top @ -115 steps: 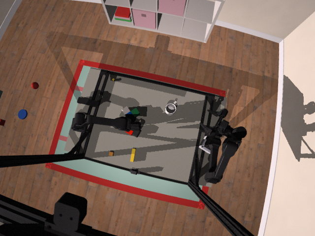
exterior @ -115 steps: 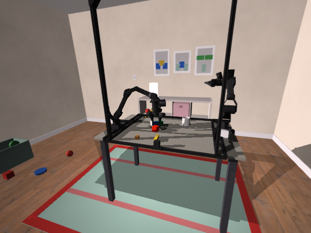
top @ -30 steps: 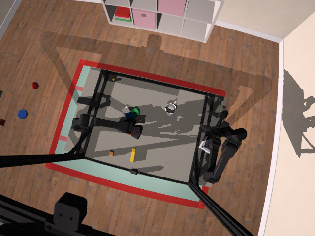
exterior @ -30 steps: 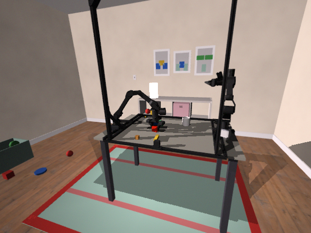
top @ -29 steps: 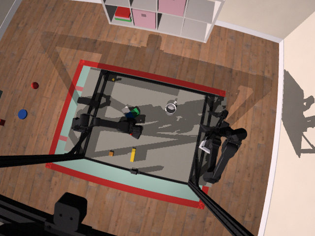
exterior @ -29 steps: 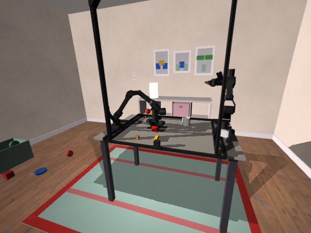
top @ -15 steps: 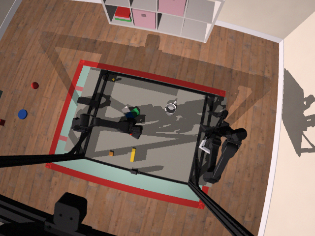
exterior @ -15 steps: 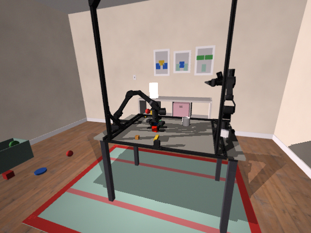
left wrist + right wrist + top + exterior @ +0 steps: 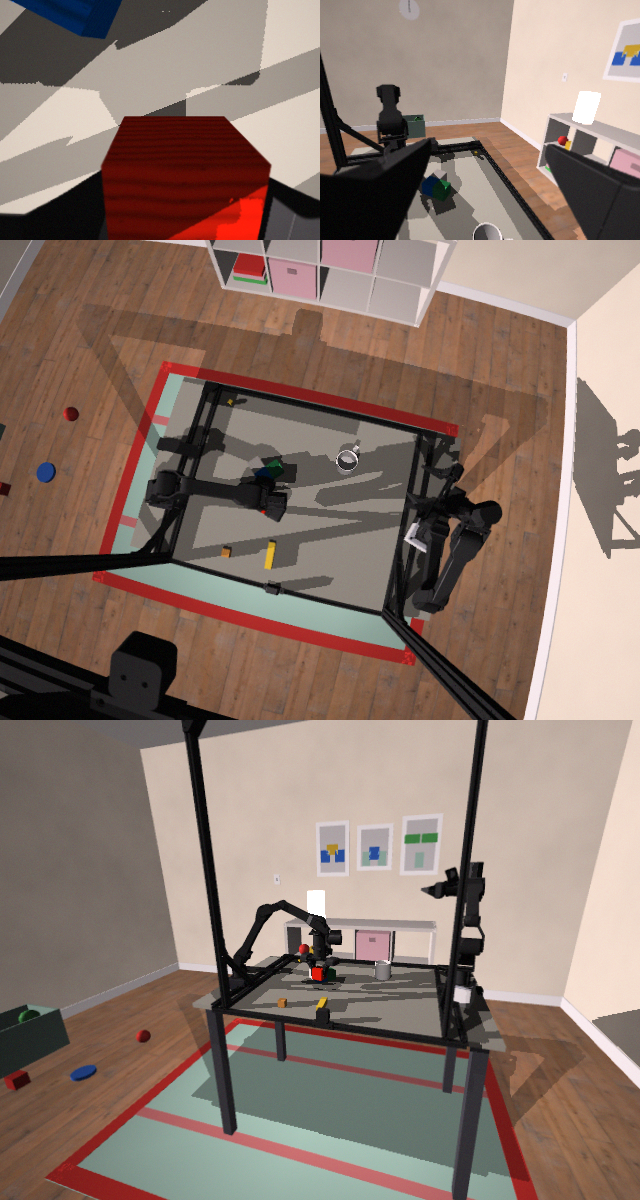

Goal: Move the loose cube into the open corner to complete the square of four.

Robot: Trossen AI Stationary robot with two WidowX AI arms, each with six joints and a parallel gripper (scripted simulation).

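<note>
Right now my left hand is 15 cm short of the white cube, 8 cm above it and 6 cm to the right of it. Also, from my left hand: green cube: 15 cm ahead, 8 cm below, 1 cm to the right; then blue cube: 11 cm ahead, 8 cm below, 2 cm to the left; then red cube: 2 cm below.
</note>
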